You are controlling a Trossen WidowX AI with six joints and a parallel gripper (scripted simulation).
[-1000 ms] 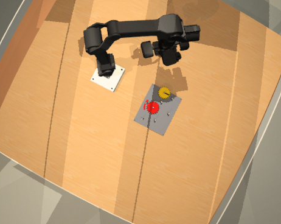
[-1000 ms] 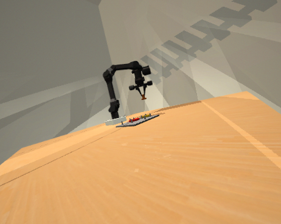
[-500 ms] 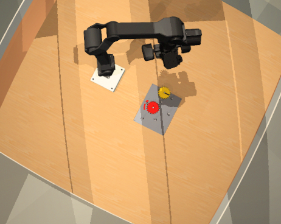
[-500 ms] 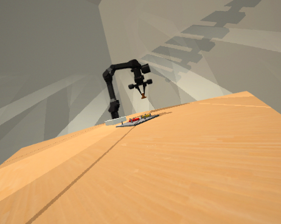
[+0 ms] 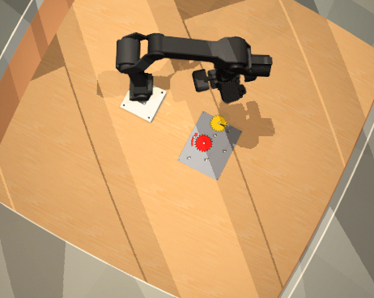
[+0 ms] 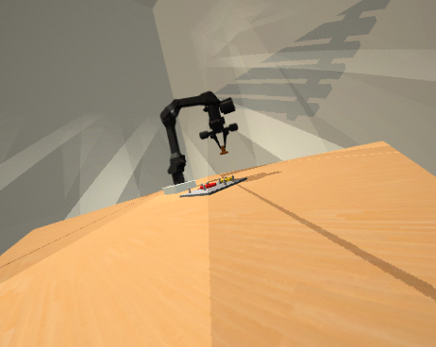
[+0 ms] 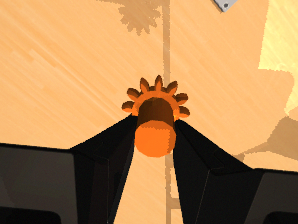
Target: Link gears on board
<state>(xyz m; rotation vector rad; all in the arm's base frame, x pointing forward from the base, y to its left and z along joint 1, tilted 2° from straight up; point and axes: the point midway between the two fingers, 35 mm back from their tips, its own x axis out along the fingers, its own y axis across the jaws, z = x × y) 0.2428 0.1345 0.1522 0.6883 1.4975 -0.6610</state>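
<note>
The red gear is 19 cm to the right of my gripper tip, 14 cm below it and 5 cm ahead of it. The rest, counted from my gripper tip: orange gear (1 cm below).
</note>
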